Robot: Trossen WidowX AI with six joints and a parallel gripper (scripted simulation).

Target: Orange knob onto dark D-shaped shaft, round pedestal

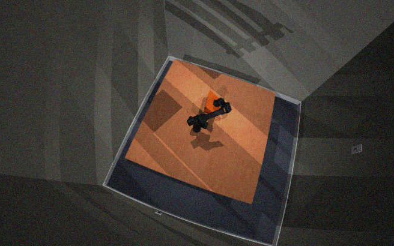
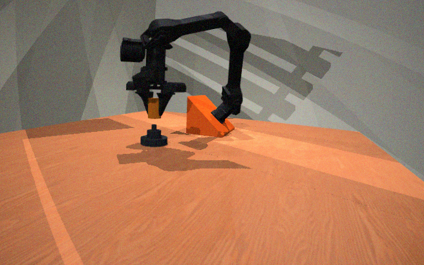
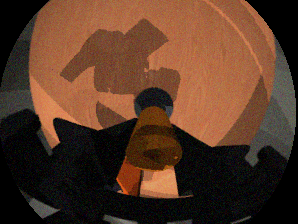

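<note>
Now: gripper tip 60 mm above the dark round pedestal. Round my gripper tip: orange knob: 20 mm above.
</note>
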